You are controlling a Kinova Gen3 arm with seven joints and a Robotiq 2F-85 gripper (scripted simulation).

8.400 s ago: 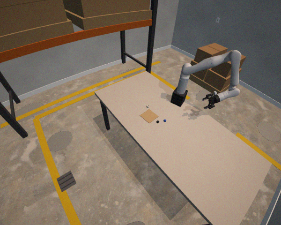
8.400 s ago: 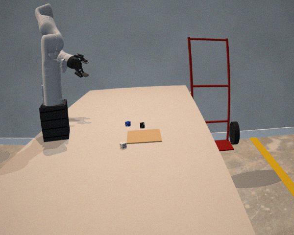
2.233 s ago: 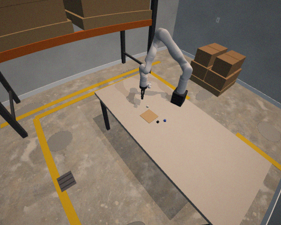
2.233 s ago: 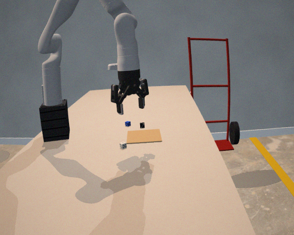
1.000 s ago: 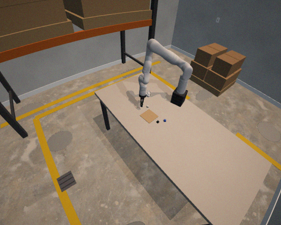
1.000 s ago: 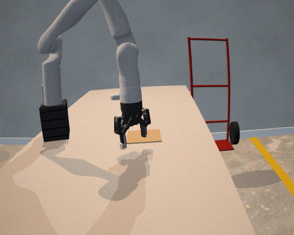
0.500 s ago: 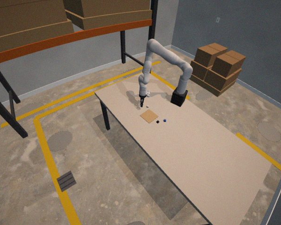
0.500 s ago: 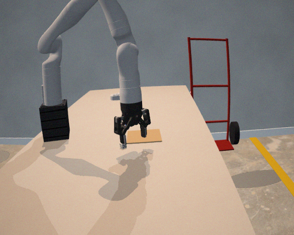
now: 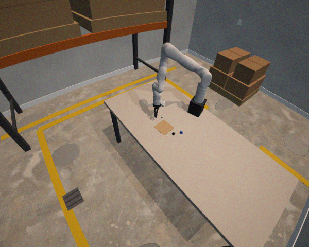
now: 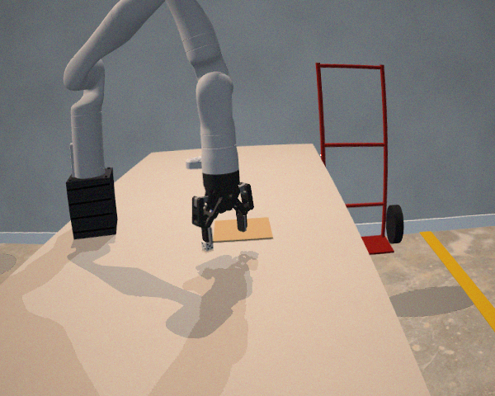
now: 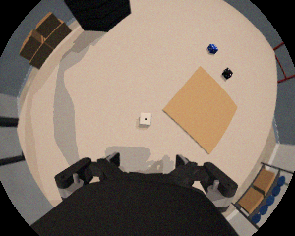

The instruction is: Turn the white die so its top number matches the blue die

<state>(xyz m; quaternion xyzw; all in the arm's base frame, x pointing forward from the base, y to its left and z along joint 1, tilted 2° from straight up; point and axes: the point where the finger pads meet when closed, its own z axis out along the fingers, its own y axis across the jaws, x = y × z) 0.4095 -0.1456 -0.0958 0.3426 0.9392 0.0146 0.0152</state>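
Right now my hand is 1 cm short of the tan mat, 15 cm to the right of it and 5 cm above it. The rest, counted from my hand: blue die (9 cm behind, 29 cm to the left, 4 cm below); white die (5 cm behind, 4 cm to the left, 4 cm below); black die (1 cm behind, 27 cm to the left, 4 cm below).
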